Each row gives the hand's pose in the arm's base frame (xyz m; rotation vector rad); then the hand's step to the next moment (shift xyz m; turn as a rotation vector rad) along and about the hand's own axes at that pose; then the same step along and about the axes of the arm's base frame.
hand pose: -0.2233 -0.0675 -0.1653 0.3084 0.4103 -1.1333
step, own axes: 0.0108 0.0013 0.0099 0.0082 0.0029 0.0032
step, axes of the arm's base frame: 0.0067 -0.0125 0.0038 0.0061 -0.0069 -0.0009
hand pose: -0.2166 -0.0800 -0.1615 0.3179 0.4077 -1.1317
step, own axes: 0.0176 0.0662 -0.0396 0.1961 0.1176 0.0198
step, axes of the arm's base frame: 0.0612 0.0295 -0.0406 0.1826 -0.1203 -0.0697
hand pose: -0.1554 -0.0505 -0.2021 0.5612 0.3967 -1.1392
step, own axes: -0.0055 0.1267 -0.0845 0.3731 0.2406 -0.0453
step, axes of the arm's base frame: 0.1142 0.0938 -0.0370 0.3619 -0.1736 -0.1951
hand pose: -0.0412 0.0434 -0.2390 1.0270 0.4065 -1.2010
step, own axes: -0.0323 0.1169 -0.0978 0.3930 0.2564 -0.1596
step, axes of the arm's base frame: 0.1175 0.0994 0.0243 0.4110 -0.0908 -0.2617
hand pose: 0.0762 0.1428 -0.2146 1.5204 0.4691 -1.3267
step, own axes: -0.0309 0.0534 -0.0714 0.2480 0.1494 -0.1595
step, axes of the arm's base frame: 0.0688 0.0495 0.0415 0.2786 -0.0018 -0.1779
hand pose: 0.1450 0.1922 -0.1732 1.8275 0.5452 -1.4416
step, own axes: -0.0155 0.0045 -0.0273 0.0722 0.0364 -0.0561
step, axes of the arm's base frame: 0.0164 0.0196 0.0188 0.0823 0.0114 -0.0528
